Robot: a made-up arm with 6 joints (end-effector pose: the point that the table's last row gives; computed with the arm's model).
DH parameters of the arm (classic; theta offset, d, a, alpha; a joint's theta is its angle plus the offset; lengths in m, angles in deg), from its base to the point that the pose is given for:
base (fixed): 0 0 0 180
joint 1: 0 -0.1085 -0.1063 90
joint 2: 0 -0.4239 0.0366 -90
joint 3: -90 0.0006 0.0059 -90
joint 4: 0 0.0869 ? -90
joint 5: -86.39 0 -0.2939 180
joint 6: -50.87 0 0.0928 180
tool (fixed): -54.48 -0.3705 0 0
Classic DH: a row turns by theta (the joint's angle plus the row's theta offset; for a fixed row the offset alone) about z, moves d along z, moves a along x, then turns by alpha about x.
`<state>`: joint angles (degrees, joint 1 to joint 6).
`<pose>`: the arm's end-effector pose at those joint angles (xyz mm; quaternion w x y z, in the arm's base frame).
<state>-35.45 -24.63 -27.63 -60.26 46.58 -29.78</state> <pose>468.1 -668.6 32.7 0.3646 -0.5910 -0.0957 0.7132</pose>
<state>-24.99 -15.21 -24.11 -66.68 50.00 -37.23</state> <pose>306.0 -777.3 74.3 0.3586 -0.5905 0.0973 0.7164</pose>
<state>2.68 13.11 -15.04 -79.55 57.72 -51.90</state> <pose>-125.7 -830.7 197.8 0.3178 -0.3414 0.5159 0.7185</pose>
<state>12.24 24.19 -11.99 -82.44 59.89 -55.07</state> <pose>-243.8 -794.5 228.8 0.2985 -0.1975 0.5990 0.7163</pose>
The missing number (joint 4, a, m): 0.0705
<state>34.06 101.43 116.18 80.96 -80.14 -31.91</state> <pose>-302.4 -655.8 -317.2 0.0692 -0.2757 -0.0723 -0.9560</pose>
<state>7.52 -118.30 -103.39 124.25 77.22 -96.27</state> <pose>46.1 -566.2 -246.7 0.5627 -0.1072 -0.0331 -0.8190</pose>
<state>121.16 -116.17 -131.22 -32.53 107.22 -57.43</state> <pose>-15.1 92.4 426.5 0.1413 -0.3564 -0.8605 -0.3356</pose>
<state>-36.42 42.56 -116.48 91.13 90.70 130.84</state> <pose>-176.5 -646.5 231.9 0.1366 0.0112 0.8999 0.4141</pose>
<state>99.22 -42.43 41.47 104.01 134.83 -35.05</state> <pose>-322.5 -270.4 368.6 0.3188 -0.8712 -0.2172 0.3038</pose>
